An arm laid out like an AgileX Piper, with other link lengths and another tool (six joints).
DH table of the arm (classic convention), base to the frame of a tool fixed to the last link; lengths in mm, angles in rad. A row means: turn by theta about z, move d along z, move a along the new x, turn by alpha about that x. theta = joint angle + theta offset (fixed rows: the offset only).
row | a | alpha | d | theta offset
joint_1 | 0 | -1.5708 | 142.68 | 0
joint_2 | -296.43 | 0 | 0 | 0.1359
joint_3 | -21.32 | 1.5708 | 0 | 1.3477
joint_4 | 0 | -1.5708 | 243.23 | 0
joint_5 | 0 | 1.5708 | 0 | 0
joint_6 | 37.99 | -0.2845 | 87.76 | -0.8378
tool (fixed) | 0 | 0 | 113.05 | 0
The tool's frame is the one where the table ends.
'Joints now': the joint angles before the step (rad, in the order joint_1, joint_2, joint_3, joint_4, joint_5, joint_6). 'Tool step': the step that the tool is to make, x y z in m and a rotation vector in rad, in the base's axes. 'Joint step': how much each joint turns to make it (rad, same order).
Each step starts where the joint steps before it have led.
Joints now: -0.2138 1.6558 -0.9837 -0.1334 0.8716 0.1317
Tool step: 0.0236 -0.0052 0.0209 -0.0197 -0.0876 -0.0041
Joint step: 0.0000 -0.0140 -0.0839 -0.0008 0.0085 0.0035
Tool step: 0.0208 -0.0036 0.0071 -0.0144 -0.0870 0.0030
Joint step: 0.0000 0.0014 -0.0333 0.0000 -0.0563 0.0039
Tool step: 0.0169 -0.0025 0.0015 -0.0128 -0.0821 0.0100
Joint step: -0.0001 0.0005 -0.0011 0.0001 -0.0831 -0.0001
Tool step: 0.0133 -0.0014 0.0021 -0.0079 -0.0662 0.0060
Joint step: 0.0000 -0.0001 -0.0001 0.0023 -0.0667 0.0010
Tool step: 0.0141 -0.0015 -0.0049 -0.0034 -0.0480 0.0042
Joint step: 0.0000 0.0235 0.0002 0.0008 -0.0716 0.0042
